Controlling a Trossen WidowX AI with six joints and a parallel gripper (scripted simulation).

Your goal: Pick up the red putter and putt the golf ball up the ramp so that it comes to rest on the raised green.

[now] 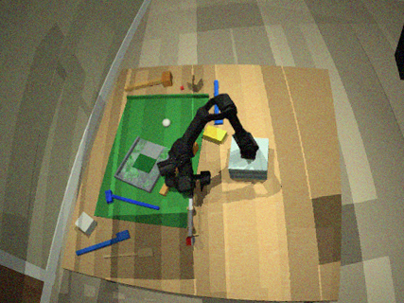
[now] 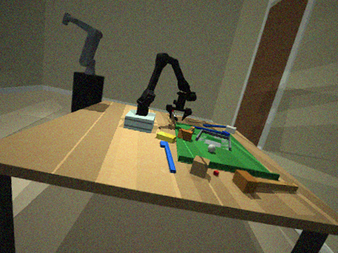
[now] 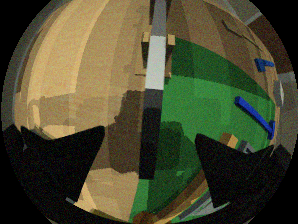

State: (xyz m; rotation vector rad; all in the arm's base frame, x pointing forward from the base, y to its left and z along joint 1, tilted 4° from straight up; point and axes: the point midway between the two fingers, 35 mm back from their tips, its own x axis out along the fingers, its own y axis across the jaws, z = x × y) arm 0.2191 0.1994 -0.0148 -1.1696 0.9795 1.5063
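Right now the yellow block is 33 cm to the right of my gripper tip, 4 cm below it and 3 cm behind it. Round my gripper tip: red putter (11 cm to the left, 3 cm behind); white golf ball (36 cm to the right, 23 cm ahead, 3 cm below).
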